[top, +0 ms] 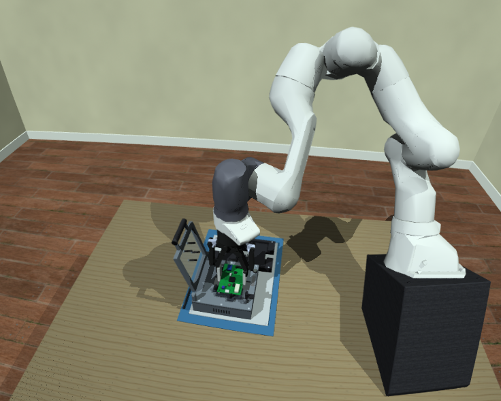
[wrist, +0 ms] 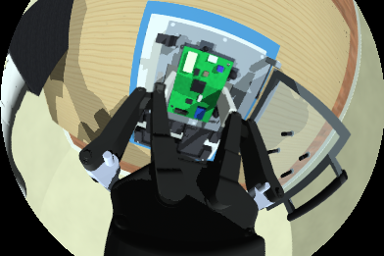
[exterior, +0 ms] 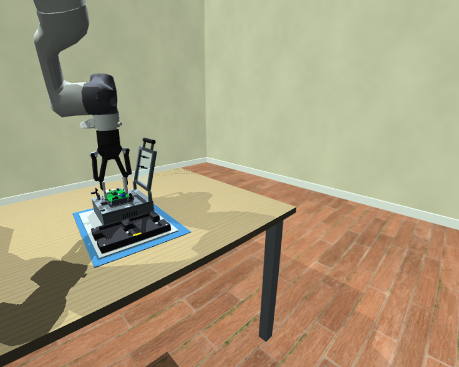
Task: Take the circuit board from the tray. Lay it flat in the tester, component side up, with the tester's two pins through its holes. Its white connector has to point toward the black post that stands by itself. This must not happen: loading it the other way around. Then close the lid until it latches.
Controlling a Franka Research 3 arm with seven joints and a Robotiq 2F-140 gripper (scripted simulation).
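Now: hand 2 cm above the green circuit board. Round my hand: lid 12 cm ahead, 1 cm to the left, 8 cm above.
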